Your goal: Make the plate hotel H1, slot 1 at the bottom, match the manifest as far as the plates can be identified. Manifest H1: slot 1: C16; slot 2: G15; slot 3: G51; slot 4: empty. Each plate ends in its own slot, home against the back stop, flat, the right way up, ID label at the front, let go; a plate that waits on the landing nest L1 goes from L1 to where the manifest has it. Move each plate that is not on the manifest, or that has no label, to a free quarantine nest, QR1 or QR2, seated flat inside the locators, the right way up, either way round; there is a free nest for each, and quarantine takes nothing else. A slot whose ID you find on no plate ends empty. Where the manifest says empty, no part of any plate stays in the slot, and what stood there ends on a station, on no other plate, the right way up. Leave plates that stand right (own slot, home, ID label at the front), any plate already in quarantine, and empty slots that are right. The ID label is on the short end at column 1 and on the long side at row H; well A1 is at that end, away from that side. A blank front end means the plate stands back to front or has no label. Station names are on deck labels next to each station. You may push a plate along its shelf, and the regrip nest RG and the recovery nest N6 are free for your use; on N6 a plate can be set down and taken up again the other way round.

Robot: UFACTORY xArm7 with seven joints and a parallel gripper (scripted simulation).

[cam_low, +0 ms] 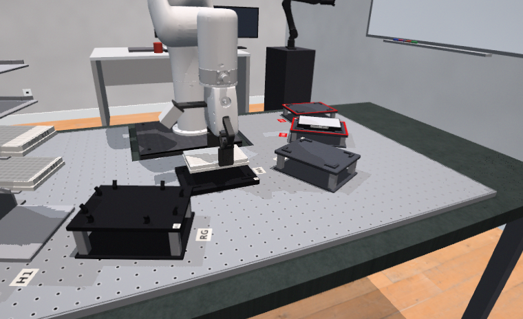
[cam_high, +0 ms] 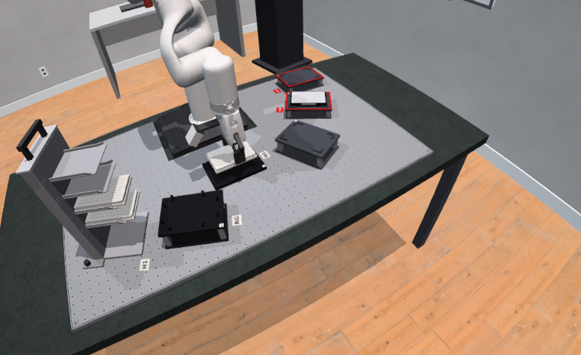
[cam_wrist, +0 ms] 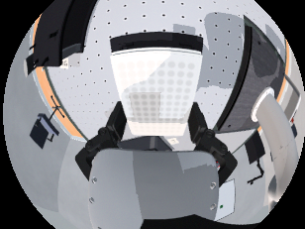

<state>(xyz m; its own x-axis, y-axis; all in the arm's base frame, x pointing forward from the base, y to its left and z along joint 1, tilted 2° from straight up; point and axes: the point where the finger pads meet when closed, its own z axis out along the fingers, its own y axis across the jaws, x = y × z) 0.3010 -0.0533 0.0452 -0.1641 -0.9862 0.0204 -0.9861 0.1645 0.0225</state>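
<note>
The flat black nest N6 is 60 mm below my hand and 10 mm to the right of it. Round my hand: deck label H1: 370 mm to the right, 130 mm ahead, 60 mm below; then black regrip nest RG: 200 mm to the right, 120 mm ahead, 10 mm below; then RG deck label: 170 mm ahead, 110 mm to the right, 60 mm below.
</note>
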